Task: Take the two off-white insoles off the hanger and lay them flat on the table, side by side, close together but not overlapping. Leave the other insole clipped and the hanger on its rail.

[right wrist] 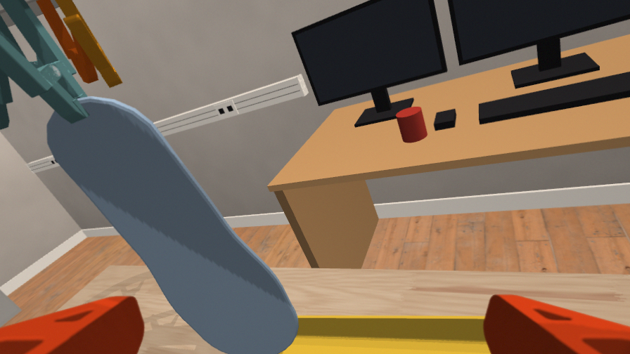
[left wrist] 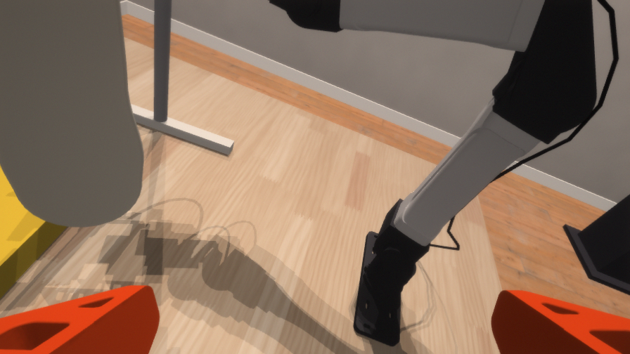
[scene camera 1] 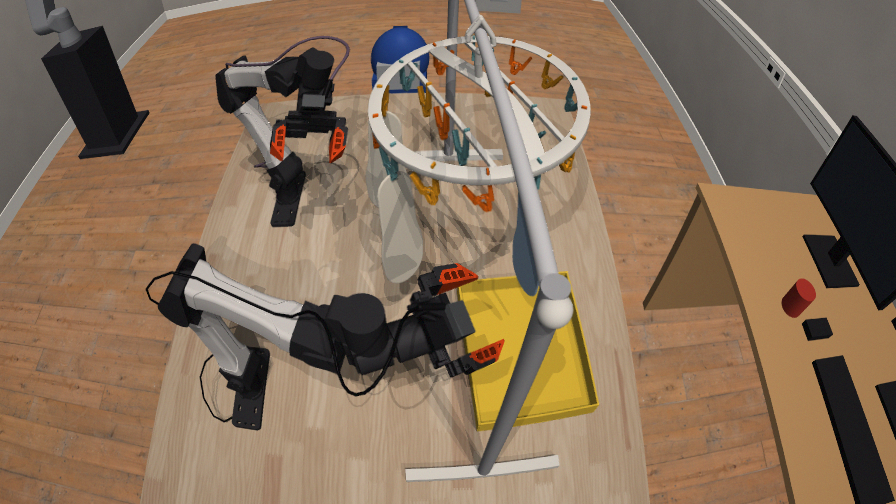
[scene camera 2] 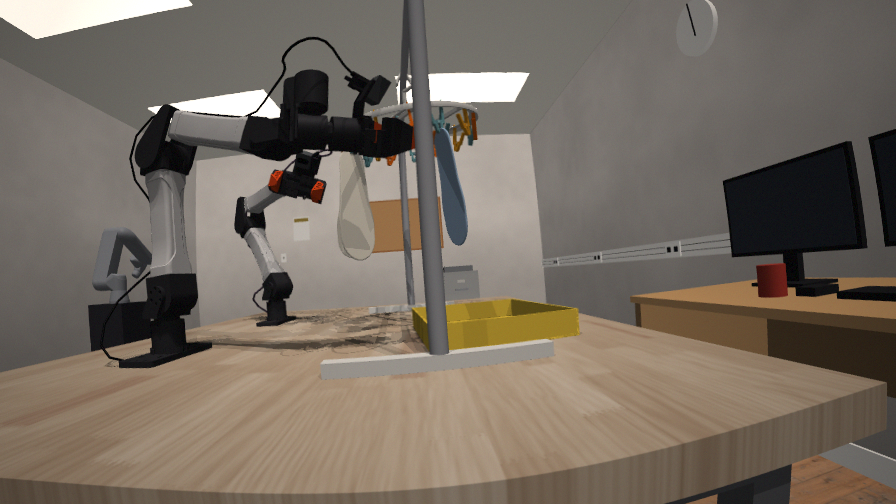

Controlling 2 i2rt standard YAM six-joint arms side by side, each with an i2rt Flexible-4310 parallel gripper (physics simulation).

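Note:
One off-white insole (scene camera 1: pixel 401 235) (scene camera 2: pixel 355 216) (left wrist: pixel 75 115) hangs upright from the round white hanger (scene camera 1: pixel 451 171). Another off-white insole (scene camera 1: pixel 392 125) shows partly behind it in scene view 1, its clip hard to make out. A blue insole (scene camera 1: pixel 524 250) (scene camera 2: pixel 451 188) (right wrist: pixel 165 210) hangs from a teal clip. The hanger is on its rail (scene camera 1: pixel 512 125). My left gripper (scene camera 1: pixel 307 156) (scene camera 2: pixel 297 189) (left wrist: pixel 324 303) is open and empty, left of the off-white insoles. My right gripper (scene camera 1: pixel 489 308) (right wrist: pixel 312 310) is open and empty above the yellow tray, near the blue insole; its fingertips are hidden in scene view 2.
The yellow tray (scene camera 1: pixel 590 376) (scene camera 2: pixel 520 329) stands on the table under the near end of the rail. A slanted grey post (scene camera 1: pixel 513 394) (scene camera 2: pixel 432 250) rises from a white foot (scene camera 1: pixel 432 473) (scene camera 2: pixel 375 368). Several coloured clips hang around the ring. A blue round object (scene camera 1: pixel 401 47) stands at the far table edge.

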